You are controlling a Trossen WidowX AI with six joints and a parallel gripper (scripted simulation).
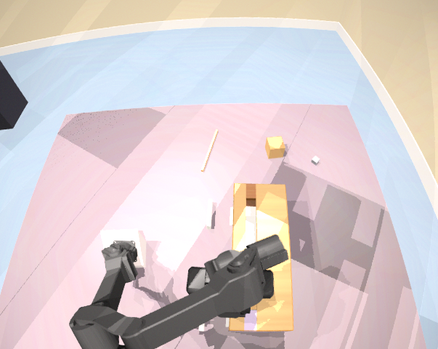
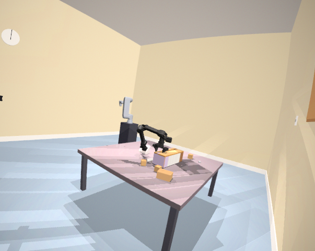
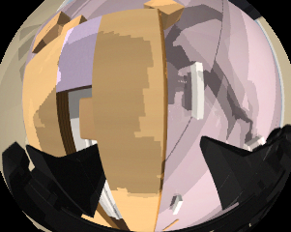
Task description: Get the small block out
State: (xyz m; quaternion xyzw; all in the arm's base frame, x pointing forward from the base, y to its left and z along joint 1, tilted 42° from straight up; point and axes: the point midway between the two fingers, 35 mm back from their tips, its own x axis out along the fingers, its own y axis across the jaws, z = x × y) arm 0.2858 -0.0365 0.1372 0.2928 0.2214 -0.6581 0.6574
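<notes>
My gripper tip is now 40 mm short of the orange block, 30 mm to the left of it and 10 mm above it. Round my gripper tip: thin wooden stick: 50 mm behind, 510 mm to the left, 80 mm below.
</notes>
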